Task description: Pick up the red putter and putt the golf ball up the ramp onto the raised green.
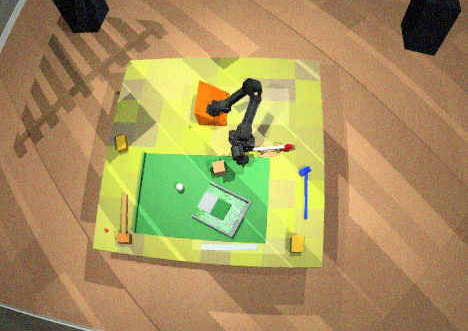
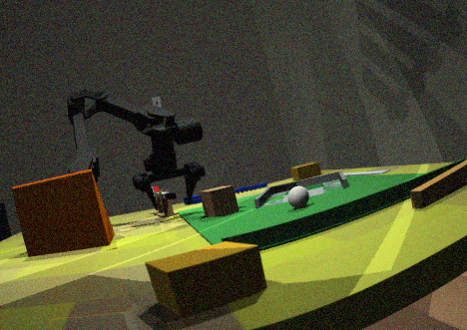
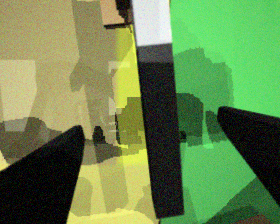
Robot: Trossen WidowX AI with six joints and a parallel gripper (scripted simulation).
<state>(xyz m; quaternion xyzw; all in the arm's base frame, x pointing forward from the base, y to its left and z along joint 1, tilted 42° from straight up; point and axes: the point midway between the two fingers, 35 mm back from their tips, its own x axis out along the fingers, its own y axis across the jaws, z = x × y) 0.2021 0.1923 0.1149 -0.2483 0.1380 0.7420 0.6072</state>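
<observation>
Right now the brown cube is 11 cm ahead of my gripper tip and 13 cm to the right of it. Round my gripper tip: green turf: 28 cm ahead, 21 cm to the right, 3 cm below; then red putter: 3 cm behind, 11 cm to the left, 2 cm above; then blue putter: 17 cm ahead, 35 cm to the left, 2 cm below.
</observation>
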